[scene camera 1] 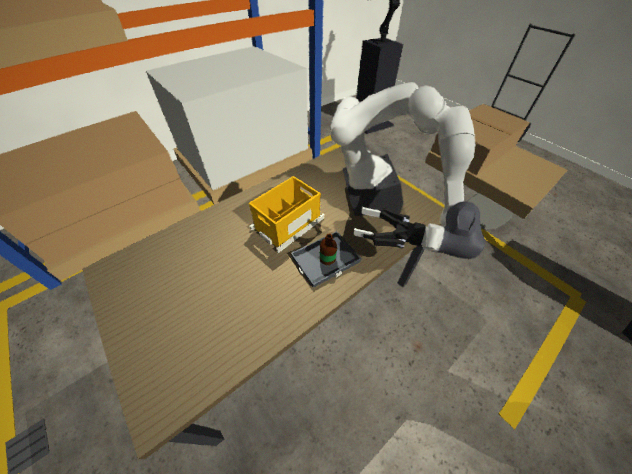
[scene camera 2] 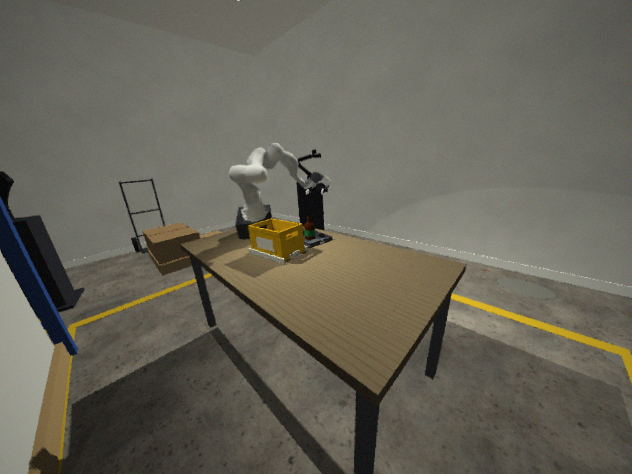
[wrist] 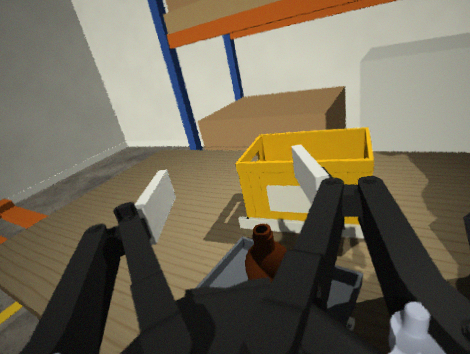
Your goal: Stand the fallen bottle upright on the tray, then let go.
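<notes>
A brown bottle (scene camera 1: 328, 247) (scene camera 2: 309, 229) (wrist: 265, 256) with a green band stands upright on the dark grey tray (scene camera 1: 307, 273) (scene camera 2: 323, 240) (wrist: 224, 265). In the wrist view its lower part is hidden behind the gripper's body. My gripper (scene camera 1: 362, 221) (wrist: 231, 172) is open and empty, above the table and beyond the tray on the robot's side. Its white fingertips are apart from the bottle. In scene camera 2 the gripper is small and its fingers are hard to make out.
A yellow crate (scene camera 1: 264, 223) (scene camera 2: 265, 243) (wrist: 254, 191) with dividers stands on a white base beside the tray. The wooden table (scene camera 1: 214, 316) (scene camera 2: 347, 290) (wrist: 190, 200) carries both. The arm's dark base stands at the table's far end.
</notes>
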